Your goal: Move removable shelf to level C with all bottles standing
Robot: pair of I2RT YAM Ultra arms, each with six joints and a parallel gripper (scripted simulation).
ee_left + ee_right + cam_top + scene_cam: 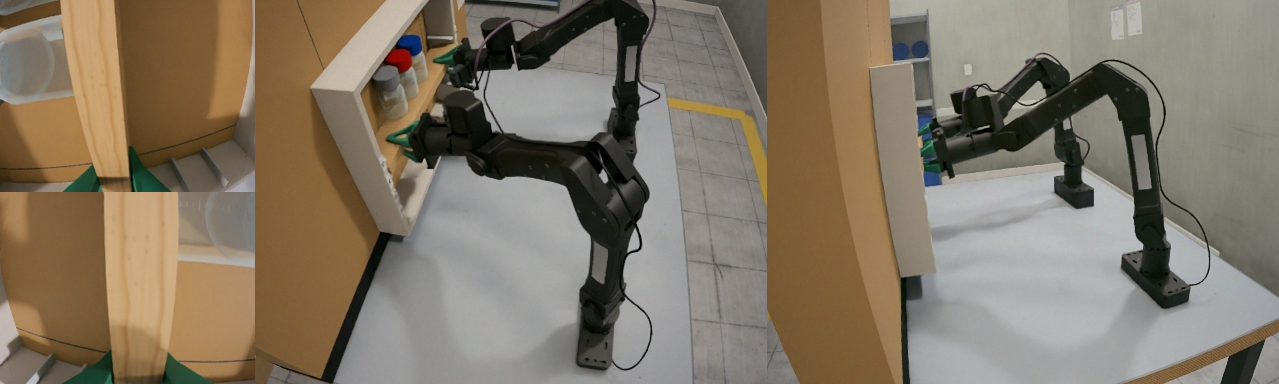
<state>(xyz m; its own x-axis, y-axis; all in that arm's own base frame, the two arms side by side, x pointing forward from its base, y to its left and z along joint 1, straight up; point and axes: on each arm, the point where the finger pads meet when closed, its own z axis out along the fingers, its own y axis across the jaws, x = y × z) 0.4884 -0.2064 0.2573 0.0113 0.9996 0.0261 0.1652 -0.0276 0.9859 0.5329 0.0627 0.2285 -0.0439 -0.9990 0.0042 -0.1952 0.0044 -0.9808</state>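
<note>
Now: the grey-capped bottle 8 cm to the right of my left hand, 6 cm above it and 3 cm ahead of it. From my left hand the other things lie so: wooden shelf (15 cm to the right, 1 cm ahead); red-capped bottle (15 cm to the right, 5 cm above, 3 cm ahead); white wall rack (15 cm to the right, 2 cm ahead).
The blue-capped bottle is 8 cm to the left of my right hand, 6 cm above it and 2 cm ahead of it. From my right hand the other things lie so: wooden shelf: 15 cm to the left; red-capped bottle: 15 cm to the left, 6 cm above, 1 cm ahead; white wall rack: 15 cm to the left.
</note>
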